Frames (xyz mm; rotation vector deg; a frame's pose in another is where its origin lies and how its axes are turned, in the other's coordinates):
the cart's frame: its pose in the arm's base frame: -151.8 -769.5 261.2 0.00 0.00 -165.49
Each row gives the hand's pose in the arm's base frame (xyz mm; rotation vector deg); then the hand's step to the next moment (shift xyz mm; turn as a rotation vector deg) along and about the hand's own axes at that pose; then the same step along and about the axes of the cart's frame.
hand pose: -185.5 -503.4 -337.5 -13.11 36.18 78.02
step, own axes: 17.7 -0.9 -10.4 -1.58 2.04 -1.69
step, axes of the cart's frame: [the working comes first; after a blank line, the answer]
step, axes of the arm's base frame: -0.8 9.4 -18.3 -2.55 -1.73 -0.10

-1.6 -9.3 -18.3 2.90 1.04 -0.10
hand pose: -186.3 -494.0 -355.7 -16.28 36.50 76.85
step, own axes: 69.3 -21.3 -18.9 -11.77 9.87 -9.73
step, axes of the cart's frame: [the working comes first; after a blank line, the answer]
step, axes of the arm's base frame: 21.9 41.2 -58.6 -13.13 -12.56 0.64

-31.5 -34.4 -58.6 15.86 8.87 0.64
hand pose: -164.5 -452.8 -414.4 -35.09 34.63 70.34
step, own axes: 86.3 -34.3 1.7 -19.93 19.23 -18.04
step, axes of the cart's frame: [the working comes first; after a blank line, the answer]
step, axes of the arm's base frame: 53.0 50.9 -56.9 -24.81 -21.83 -0.26

-64.0 -36.0 -56.9 29.49 14.92 -0.26
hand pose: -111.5 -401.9 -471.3 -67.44 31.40 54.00
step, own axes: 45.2 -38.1 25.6 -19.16 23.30 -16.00
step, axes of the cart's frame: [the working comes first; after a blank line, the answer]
step, axes of the arm's base frame: 53.2 35.6 -7.3 -28.07 -19.31 -2.35

-60.4 -21.1 -7.3 32.01 11.66 -2.35
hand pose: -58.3 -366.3 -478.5 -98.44 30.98 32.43
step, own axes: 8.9 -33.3 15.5 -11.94 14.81 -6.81
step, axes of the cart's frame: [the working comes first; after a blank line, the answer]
step, axes of the arm's base frame: 26.4 21.4 16.4 -17.95 -9.00 -2.29

-31.0 -14.1 16.4 19.63 4.22 -2.29
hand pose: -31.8 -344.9 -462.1 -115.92 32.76 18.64
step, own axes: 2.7 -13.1 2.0 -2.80 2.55 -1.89
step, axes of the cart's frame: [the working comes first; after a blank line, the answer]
step, axes of the arm's base frame: 9.1 6.5 7.6 -3.73 -1.98 0.29

-10.5 -4.0 7.6 4.11 0.98 0.29
